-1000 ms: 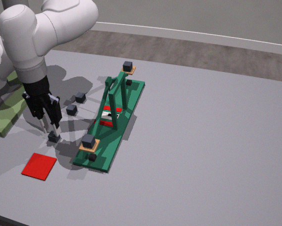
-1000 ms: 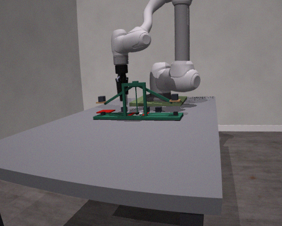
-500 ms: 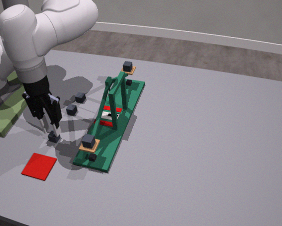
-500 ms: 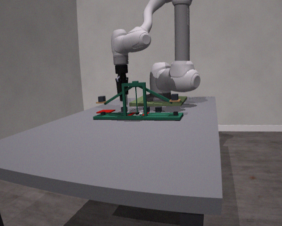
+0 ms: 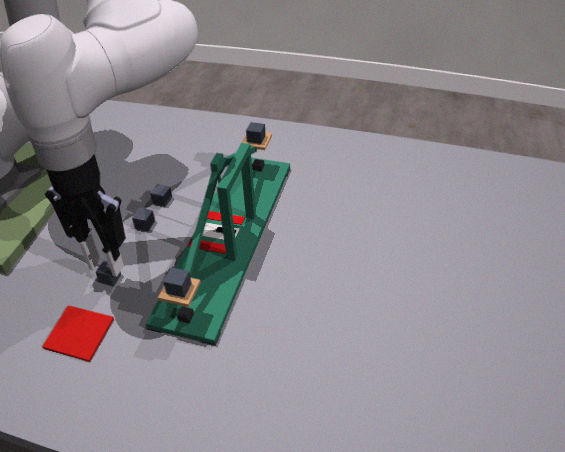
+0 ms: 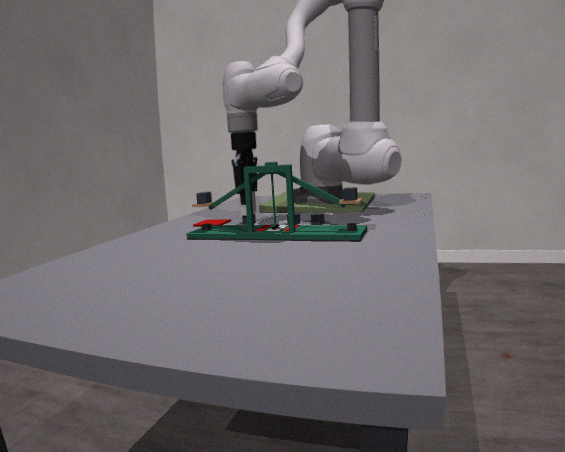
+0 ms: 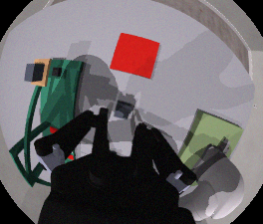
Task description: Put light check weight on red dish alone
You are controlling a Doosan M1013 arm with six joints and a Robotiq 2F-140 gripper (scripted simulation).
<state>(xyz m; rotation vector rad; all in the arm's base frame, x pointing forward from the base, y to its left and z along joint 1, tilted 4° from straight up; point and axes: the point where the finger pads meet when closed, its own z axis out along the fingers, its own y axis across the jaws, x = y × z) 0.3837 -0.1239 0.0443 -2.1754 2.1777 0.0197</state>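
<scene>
Right now my hand is 120 mm to the left of the red dish, 60 mm above it and 10 mm short of it. Also, from my hand: green rocker balance 170 mm ahead, 150 mm to the left, 30 mm above.
</scene>
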